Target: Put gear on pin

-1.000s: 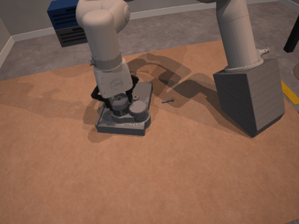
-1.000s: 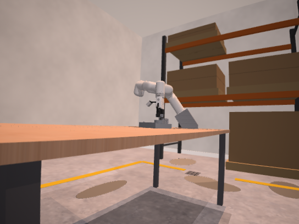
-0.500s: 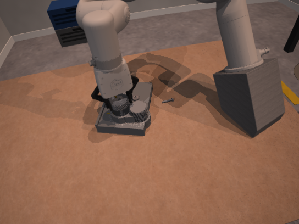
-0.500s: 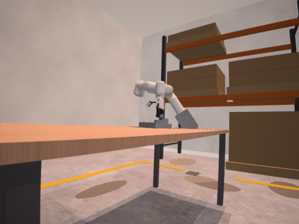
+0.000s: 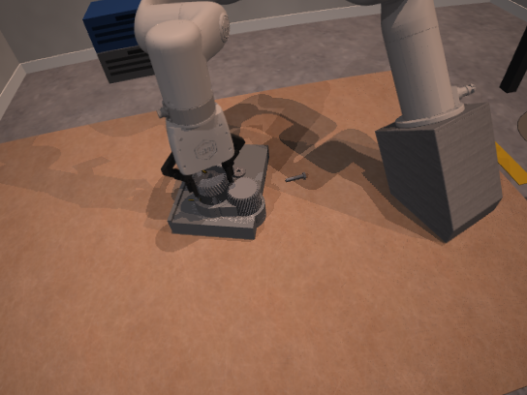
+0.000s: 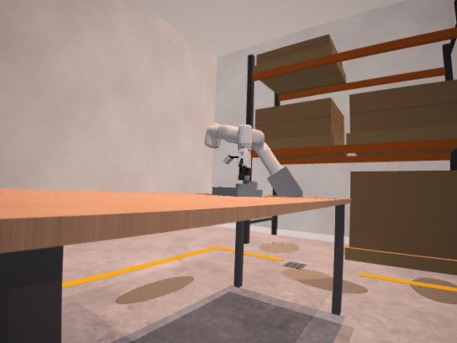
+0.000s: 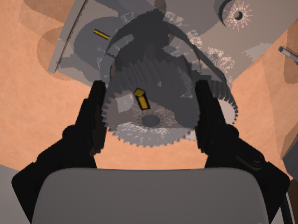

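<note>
Now: hand right at the gear. Round my hand: bolt: 190 mm behind, 40 mm to the right, 100 mm below.
</note>
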